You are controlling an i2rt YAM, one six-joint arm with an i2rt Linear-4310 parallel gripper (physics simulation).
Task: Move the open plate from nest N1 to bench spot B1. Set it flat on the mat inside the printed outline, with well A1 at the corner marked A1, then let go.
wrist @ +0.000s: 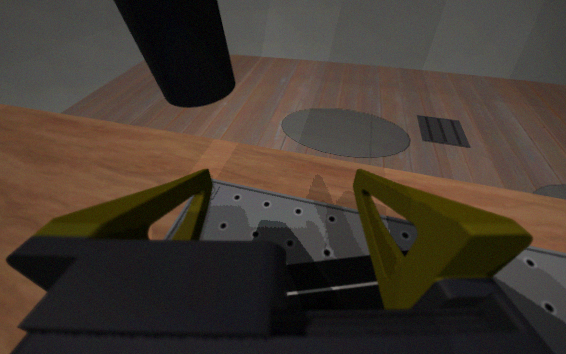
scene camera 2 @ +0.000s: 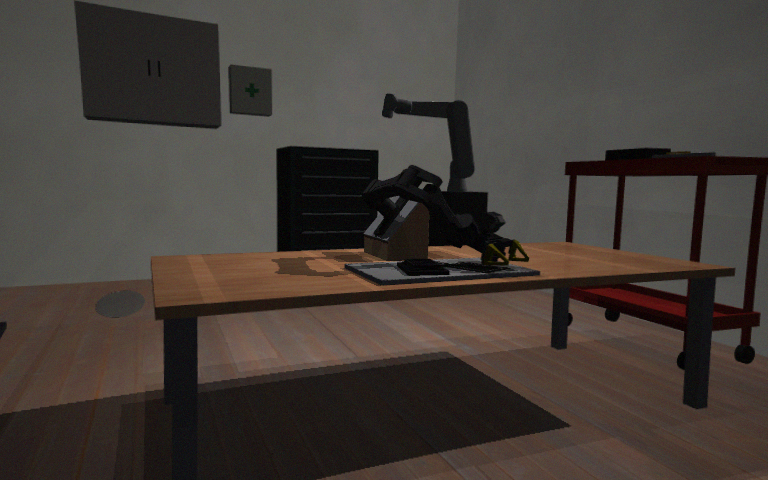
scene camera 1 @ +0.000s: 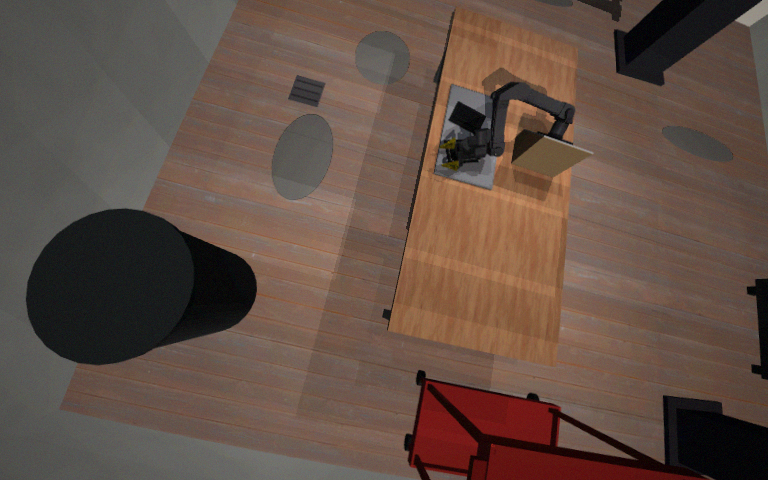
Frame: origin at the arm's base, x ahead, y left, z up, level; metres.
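Seen in the pictures: gripper, fingertip midpoint: (wrist: 282,177) (scene camera 2: 518,261) (scene camera 1: 440,156); arm's base, link origin: (scene camera 2: 393,214) (scene camera 1: 553,138).
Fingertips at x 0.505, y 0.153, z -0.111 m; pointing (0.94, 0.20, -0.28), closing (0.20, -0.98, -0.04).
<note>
Offsets run from my fingertips to a thing's top centre. "*": to the spot under its first point. Level surfaces: height alone.
My gripper (scene camera 1: 444,155) (scene camera 2: 517,260) (wrist: 282,177) has yellow fingers and stands open and empty, low over one end of the grey board. A black block @(0.125 m back, 0.261 m right, 0.005 m down) (scene camera 1: 467,116) (scene camera 2: 423,266) sits on the board beside the gripper; I cannot tell whether it is the nest or the plate in it. In the wrist view, a flat black piece with a thin white line @(* 0.053 m back, 0.038 m right, 0.029 m down) (wrist: 330,287) shows partly behind the gripper body and the right finger. The open plate, well A1 and the printed corner mark cannot be made out.
The grey board (scene camera 1: 484,180) (scene camera 2: 373,273) (wrist: 282,212) has small dark holes and lies near one long edge of the wooden table @(0.044 m down) (scene camera 1: 481,237) (scene camera 2: 237,291) (wrist: 100,150). A wedge-shaped box (scene camera 1: 552,155) (scene camera 2: 410,234) stands behind it by the arm's base. A red cart (scene camera 1: 458,407) (scene camera 2: 668,165) stands past one table end.
</note>
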